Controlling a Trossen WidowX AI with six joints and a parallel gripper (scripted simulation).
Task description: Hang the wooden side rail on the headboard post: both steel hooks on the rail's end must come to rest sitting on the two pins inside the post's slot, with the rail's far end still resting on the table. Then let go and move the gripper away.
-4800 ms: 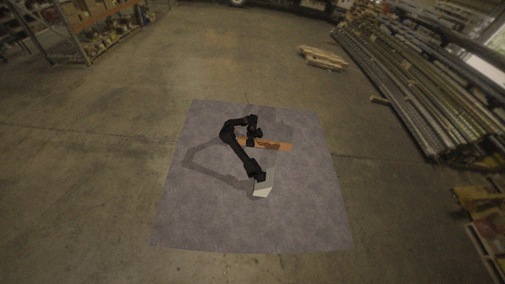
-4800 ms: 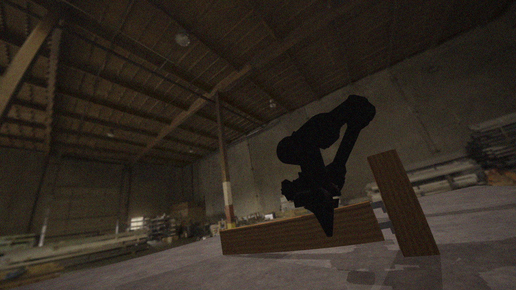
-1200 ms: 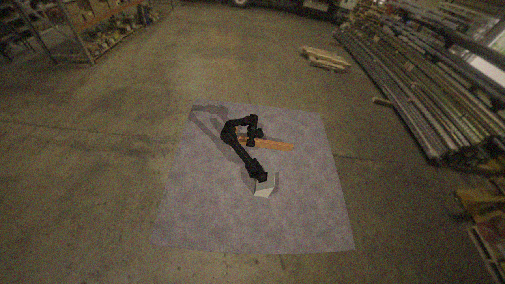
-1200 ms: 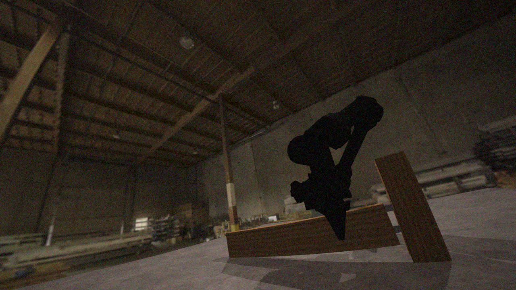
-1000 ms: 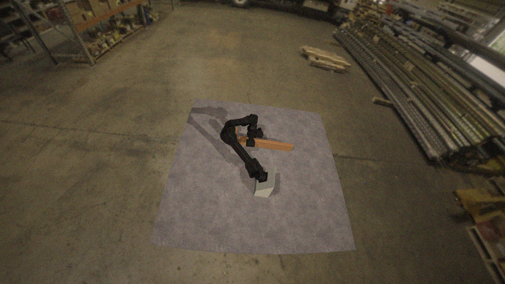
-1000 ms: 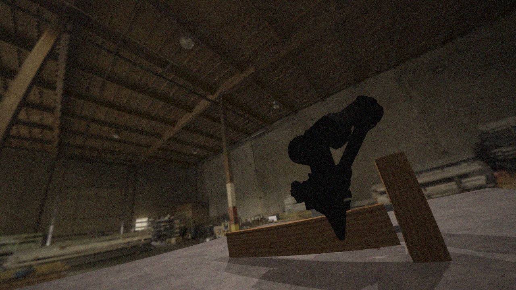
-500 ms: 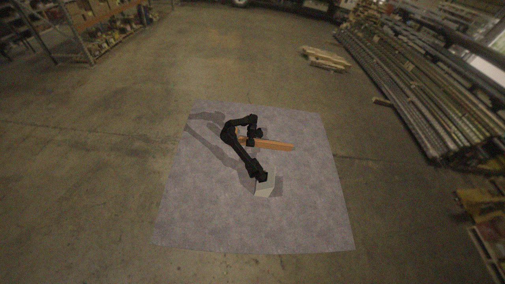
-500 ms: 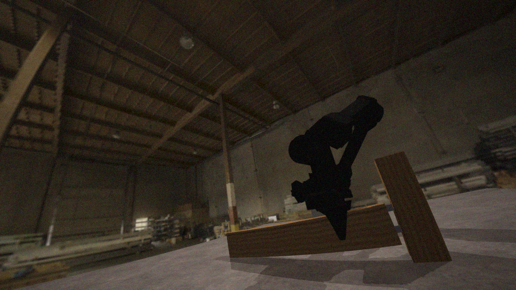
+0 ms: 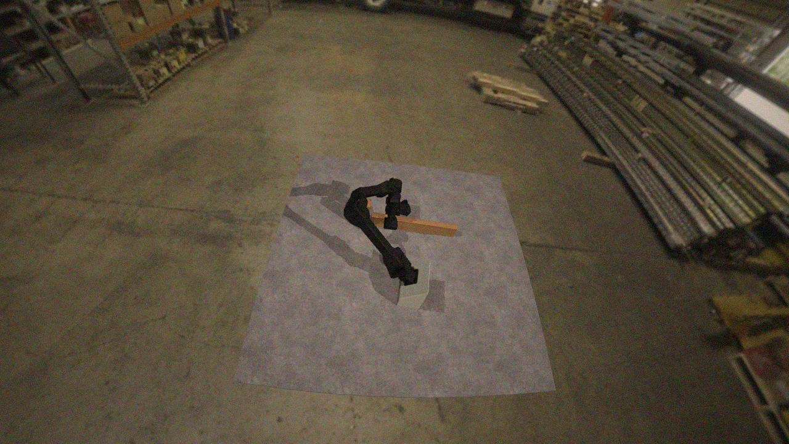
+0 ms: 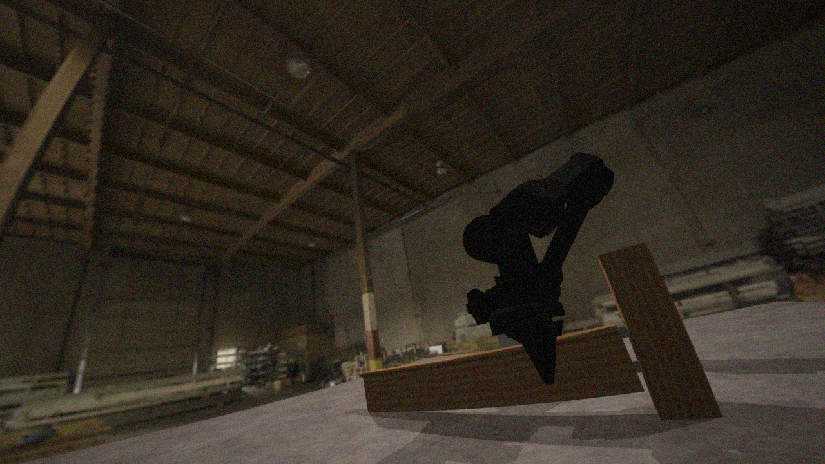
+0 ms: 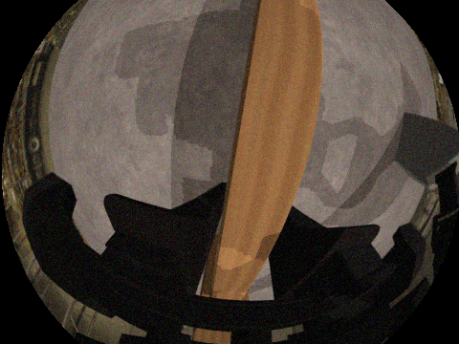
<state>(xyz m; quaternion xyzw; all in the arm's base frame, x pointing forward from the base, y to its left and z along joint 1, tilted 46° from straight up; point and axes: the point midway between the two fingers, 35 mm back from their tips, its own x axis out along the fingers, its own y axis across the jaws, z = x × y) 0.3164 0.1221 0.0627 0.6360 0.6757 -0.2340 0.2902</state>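
Now: gripper tip 1 cm past the headboard post, 12 cm to the right of it and 4 cm below it.
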